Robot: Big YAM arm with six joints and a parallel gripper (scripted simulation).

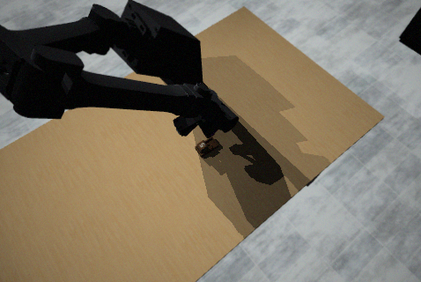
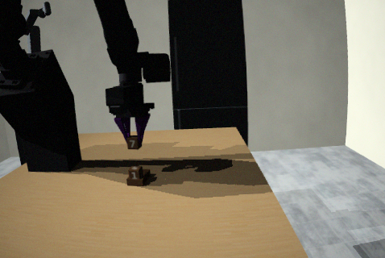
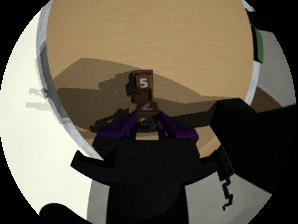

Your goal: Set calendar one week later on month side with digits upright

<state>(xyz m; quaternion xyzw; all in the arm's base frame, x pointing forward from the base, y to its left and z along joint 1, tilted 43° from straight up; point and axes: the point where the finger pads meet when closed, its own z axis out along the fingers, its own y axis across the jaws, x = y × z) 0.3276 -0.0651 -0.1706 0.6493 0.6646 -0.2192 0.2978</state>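
Now: the brown tray 1 cm ahead of my hand, 1 cm to the right of it and 9 cm below it.
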